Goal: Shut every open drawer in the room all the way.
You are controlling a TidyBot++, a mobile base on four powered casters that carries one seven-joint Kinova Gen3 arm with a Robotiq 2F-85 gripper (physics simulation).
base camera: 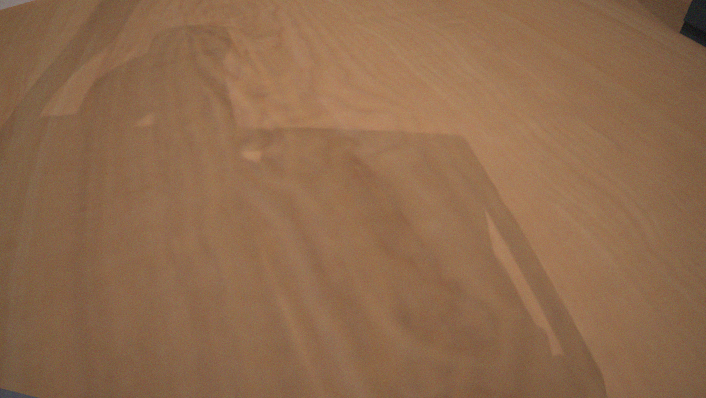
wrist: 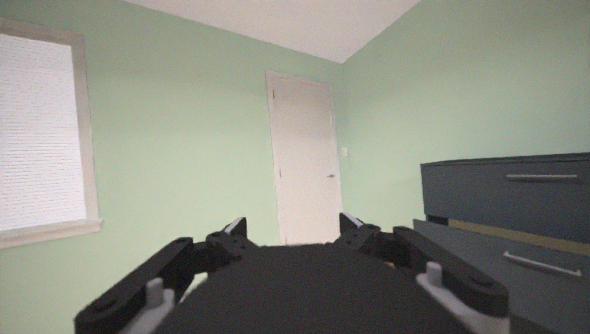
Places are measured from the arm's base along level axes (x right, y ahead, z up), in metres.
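Where they show: gripper, between the fingertips: (wrist: 293, 225).
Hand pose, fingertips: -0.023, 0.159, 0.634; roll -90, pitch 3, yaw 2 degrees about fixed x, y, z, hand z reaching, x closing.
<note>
After its pixels a point has its place, as x, y, z.
A dark grey cabinet (wrist: 500, 192) @(0.985, 0.829, 0.473) stands at the right in the wrist view. Its top drawer, with a bar handle (wrist: 541, 176) @(1.012, 0.705, 0.558), is flush with the body. The drawer below it (wrist: 480, 260) @(0.834, 0.805, 0.160) stands pulled out, and a tan strip of its inside shows under the top drawer front. This lower drawer has its own bar handle (wrist: 542, 264) @(0.887, 0.635, 0.237). My gripper (wrist: 293, 225) @(-0.023, 0.159, 0.634) is open and empty, left of the cabinet in the wrist view and apart from it. A dark corner piece of furniture (base camera: 696, 22) @(0.840, 1.097, -0.346) shows at the top right of the base camera view.
A white door (wrist: 305, 160) @(0.105, 1.942, 0.744) stands in the green wall, left of the room corner. A window (wrist: 42, 130) @(-1.583, 1.043, 1.046) with a blind is at the left. The wooden floor (base camera: 575, 165) @(0.286, 0.529, -0.397) bears shadows in the base camera view.
</note>
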